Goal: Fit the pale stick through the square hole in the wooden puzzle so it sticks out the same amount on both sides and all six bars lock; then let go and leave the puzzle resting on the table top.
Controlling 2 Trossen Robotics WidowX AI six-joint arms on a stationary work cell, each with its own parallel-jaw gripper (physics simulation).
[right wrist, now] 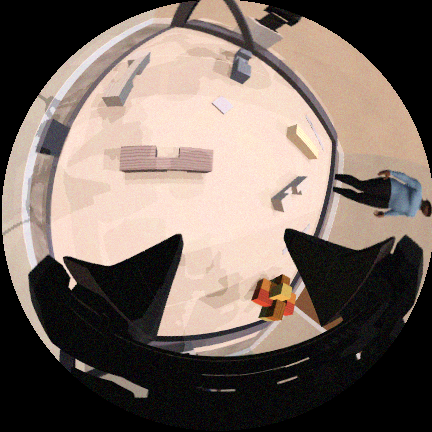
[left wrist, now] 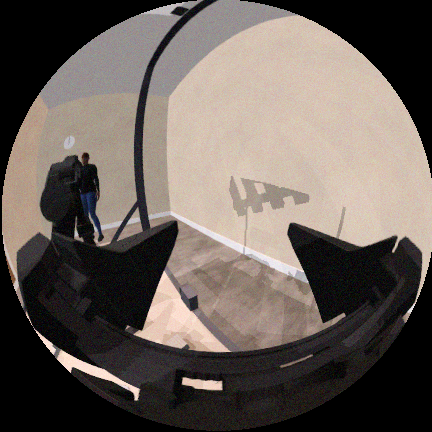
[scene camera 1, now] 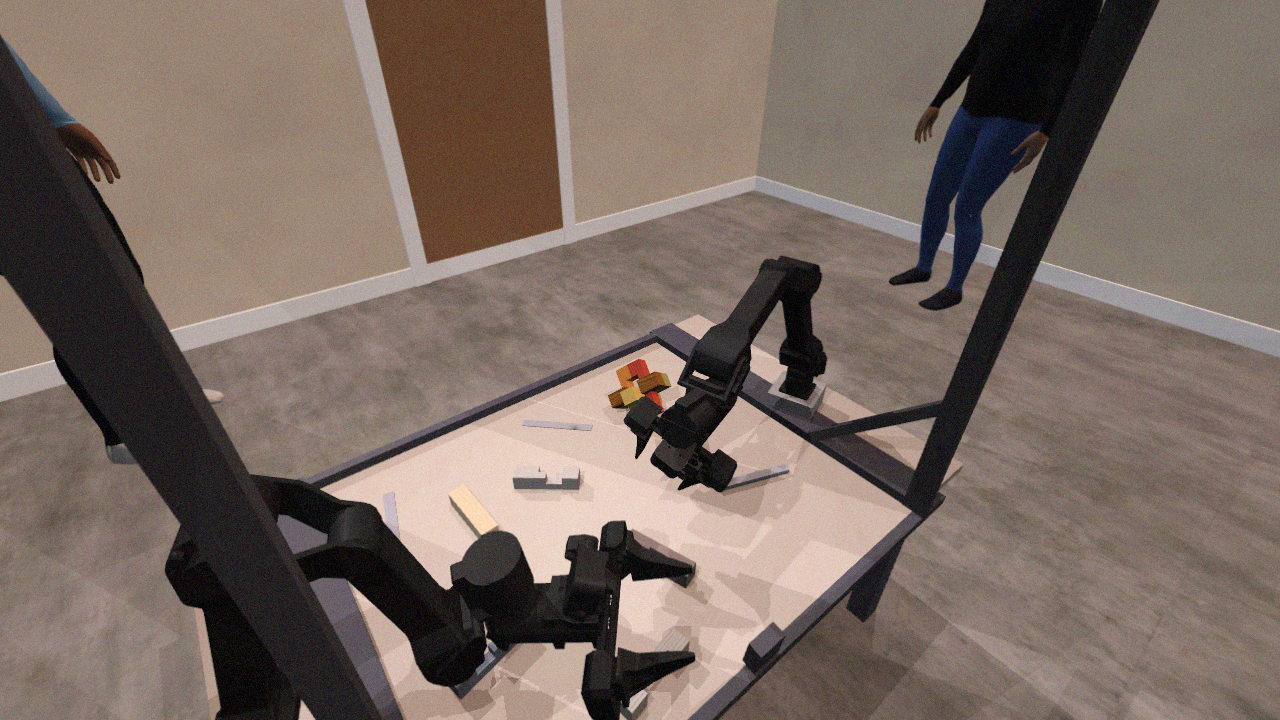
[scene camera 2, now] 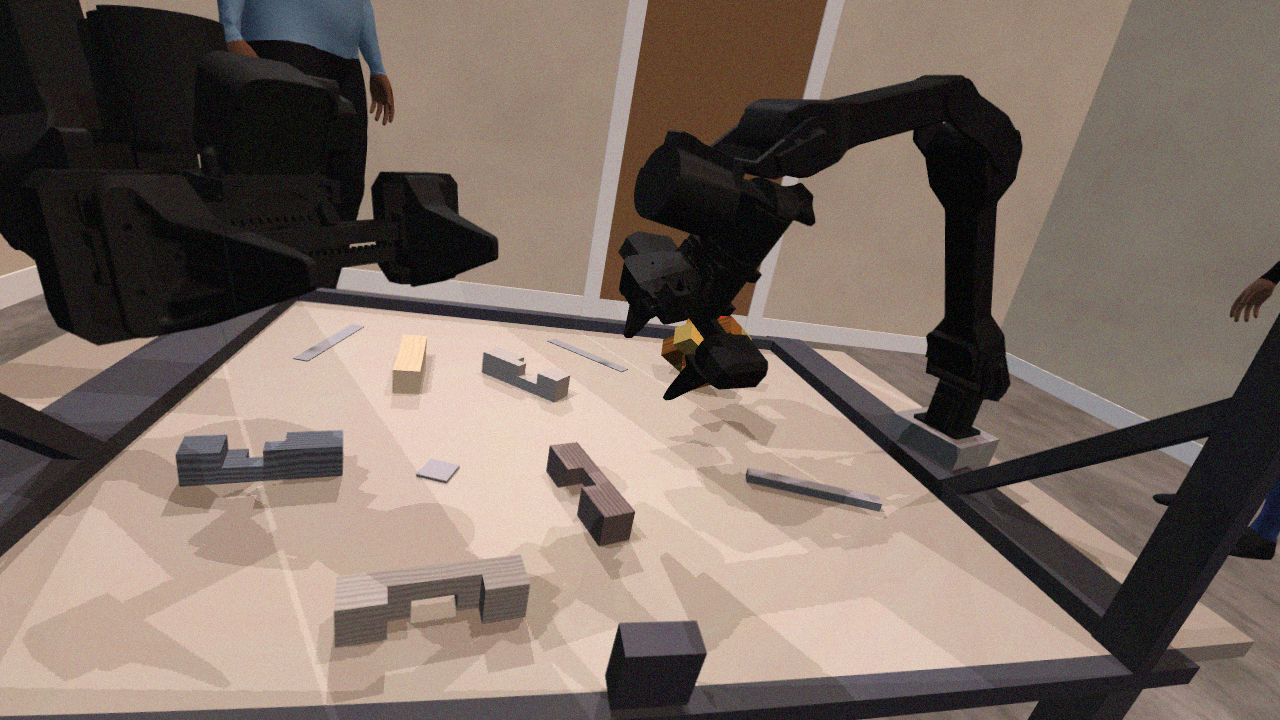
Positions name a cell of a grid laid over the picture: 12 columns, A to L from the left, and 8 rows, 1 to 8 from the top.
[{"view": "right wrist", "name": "my right gripper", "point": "G5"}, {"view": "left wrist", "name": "my left gripper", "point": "G5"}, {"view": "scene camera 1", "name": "my left gripper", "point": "G7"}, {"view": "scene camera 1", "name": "my right gripper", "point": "G6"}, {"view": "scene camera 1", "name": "pale stick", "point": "E6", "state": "on the table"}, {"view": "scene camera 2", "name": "my left gripper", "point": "D3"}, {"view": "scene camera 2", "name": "my right gripper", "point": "G5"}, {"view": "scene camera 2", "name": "pale stick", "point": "D5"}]
